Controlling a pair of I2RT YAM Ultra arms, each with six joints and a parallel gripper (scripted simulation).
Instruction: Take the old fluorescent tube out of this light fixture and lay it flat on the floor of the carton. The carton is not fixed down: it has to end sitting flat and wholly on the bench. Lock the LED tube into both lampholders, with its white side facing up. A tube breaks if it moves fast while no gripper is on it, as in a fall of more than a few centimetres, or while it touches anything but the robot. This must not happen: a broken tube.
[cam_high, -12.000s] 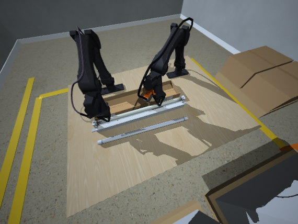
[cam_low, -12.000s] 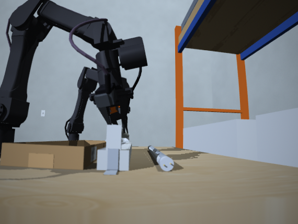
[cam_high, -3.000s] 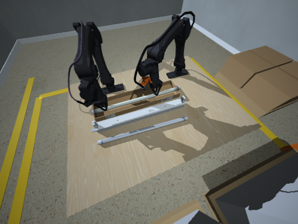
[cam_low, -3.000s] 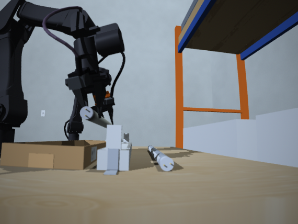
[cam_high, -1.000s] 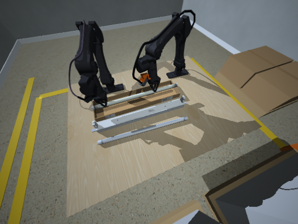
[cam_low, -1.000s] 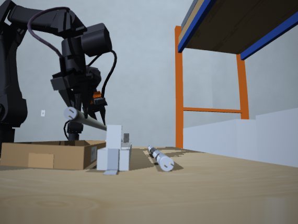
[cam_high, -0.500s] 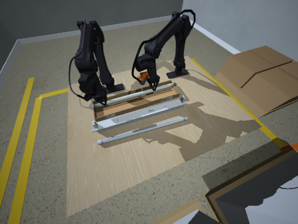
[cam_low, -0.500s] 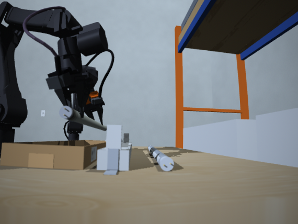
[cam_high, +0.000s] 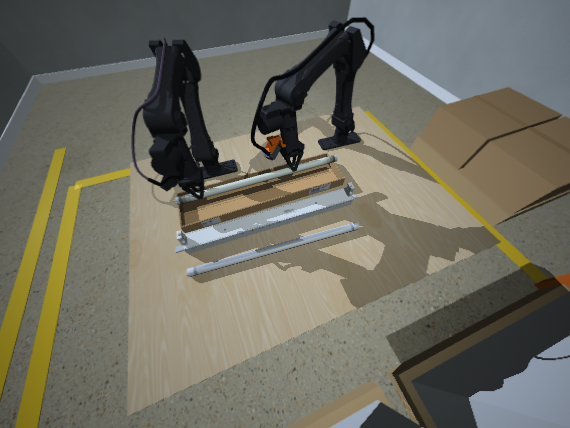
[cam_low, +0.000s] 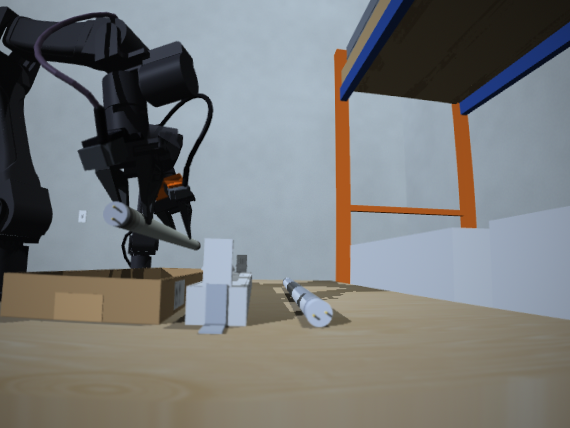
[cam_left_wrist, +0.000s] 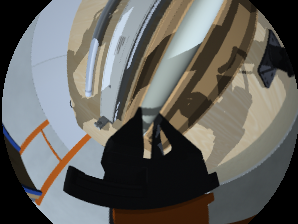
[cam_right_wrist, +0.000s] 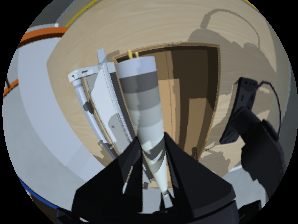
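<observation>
My left hand is 20 mm past the brown carton, 120 mm to the left of it and 90 mm above it. Round my left hand: white fixture: 130 mm ahead, 120 mm to the right, 60 mm below; LED tube: 240 mm ahead, 140 mm to the right, 100 mm below; old fluorescent tube: 10 mm ahead, 120 mm to the right, 10 mm below.
</observation>
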